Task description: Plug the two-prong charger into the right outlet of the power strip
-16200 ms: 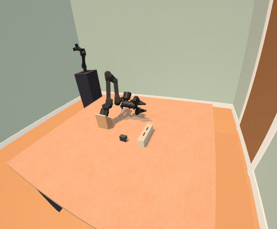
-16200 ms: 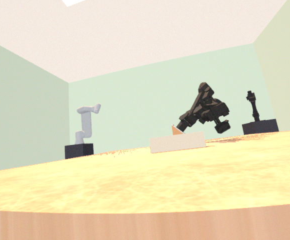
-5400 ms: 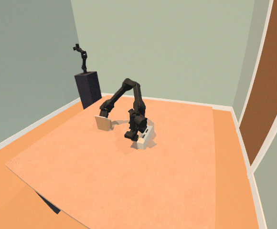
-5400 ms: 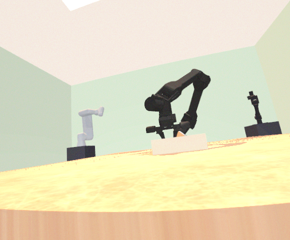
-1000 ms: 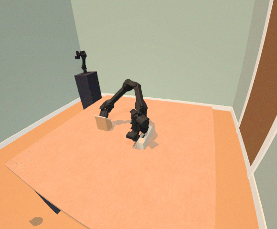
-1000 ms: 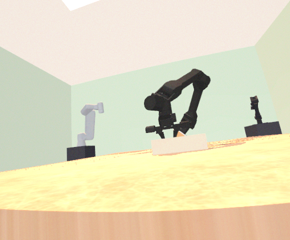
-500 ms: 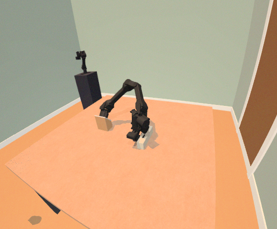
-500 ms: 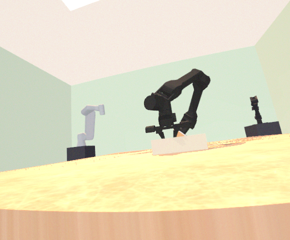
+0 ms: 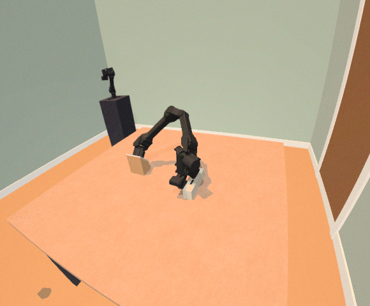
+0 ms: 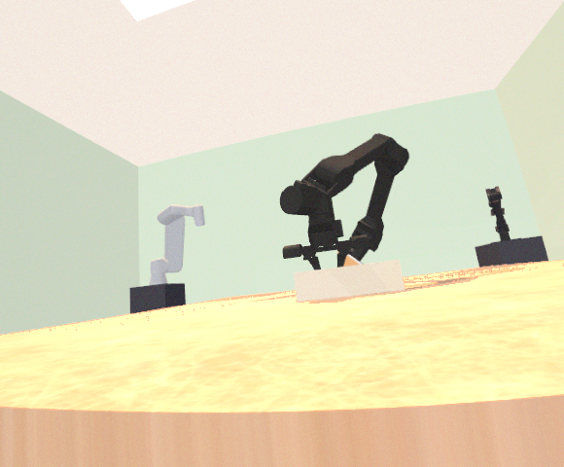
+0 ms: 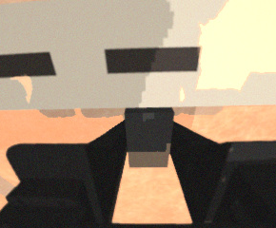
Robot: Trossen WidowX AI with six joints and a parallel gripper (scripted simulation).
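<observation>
My gripper tip is 20 mm short of the black charger and 10 mm below it.
</observation>
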